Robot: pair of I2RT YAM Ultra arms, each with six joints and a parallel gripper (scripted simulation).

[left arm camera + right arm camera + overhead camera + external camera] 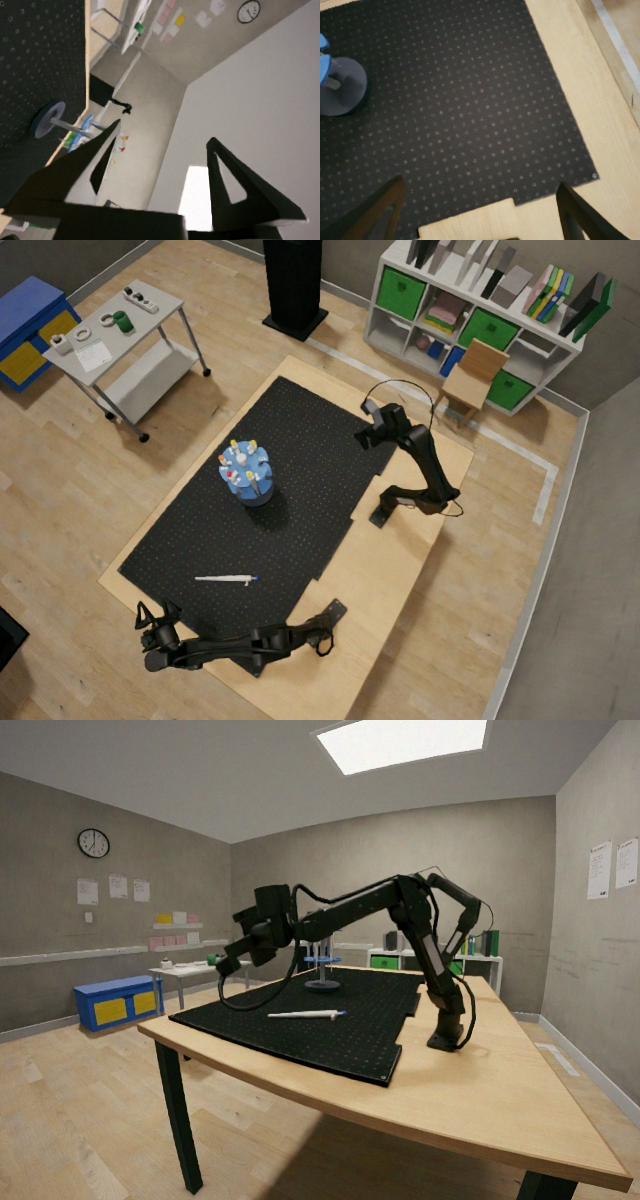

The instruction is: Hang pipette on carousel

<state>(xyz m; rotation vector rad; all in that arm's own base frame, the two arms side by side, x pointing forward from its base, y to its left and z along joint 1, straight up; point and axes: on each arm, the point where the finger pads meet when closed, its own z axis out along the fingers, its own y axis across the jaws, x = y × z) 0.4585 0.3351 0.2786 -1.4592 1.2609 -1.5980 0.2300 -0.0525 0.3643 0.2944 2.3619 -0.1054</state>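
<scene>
Right now the white hand pipette is 11 cm behind my left hand, 16 cm to the right of it and 26 cm below it.
</scene>
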